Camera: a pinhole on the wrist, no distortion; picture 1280 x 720 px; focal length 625.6 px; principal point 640.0 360.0 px. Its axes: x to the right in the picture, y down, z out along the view. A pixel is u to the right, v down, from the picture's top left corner.
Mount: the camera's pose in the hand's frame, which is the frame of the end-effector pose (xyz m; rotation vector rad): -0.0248 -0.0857 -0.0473 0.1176 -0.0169 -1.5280
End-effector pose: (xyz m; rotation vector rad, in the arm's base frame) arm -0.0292 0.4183 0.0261 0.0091 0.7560 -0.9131
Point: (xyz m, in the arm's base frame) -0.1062 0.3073 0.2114
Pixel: 920.0 279.4
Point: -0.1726 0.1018 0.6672
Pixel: 1033.8 195.0
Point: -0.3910 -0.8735 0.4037
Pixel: outside the picture
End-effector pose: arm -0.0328 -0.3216 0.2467 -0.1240 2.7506 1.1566
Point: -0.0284 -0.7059 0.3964
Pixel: behind the camera
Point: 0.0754 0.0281 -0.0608
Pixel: 478.4 379.0
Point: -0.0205 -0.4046 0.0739
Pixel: 1151.3 641.9
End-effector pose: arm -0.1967 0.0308 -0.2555 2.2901 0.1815 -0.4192
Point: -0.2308 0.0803 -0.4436
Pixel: 996.3 666.2
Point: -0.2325 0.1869 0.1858
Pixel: behind the camera
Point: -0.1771 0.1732 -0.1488
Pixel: behind the camera
